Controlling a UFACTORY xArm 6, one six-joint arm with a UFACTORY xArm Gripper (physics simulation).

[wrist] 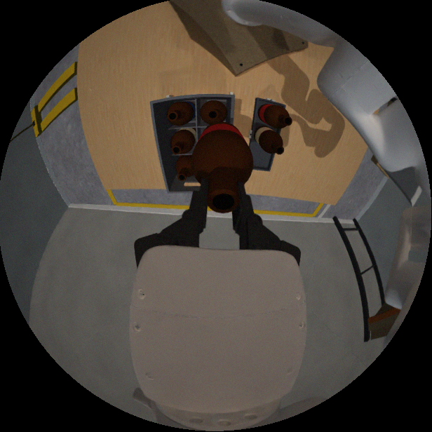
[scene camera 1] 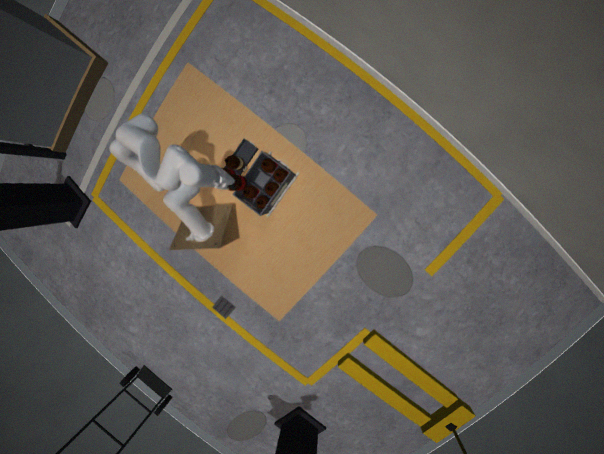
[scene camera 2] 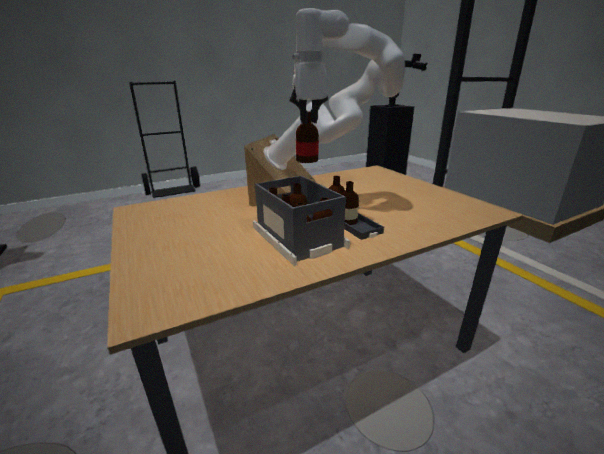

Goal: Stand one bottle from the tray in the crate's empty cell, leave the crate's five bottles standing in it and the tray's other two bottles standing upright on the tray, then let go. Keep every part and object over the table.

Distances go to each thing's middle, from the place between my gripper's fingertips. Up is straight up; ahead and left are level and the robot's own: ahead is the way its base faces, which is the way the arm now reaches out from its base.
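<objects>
The red-labelled brown bottle point(scene camera 2: 306, 134) is here, and my gripper's 2 cm past the bottle and 5 cm above it.
</objects>
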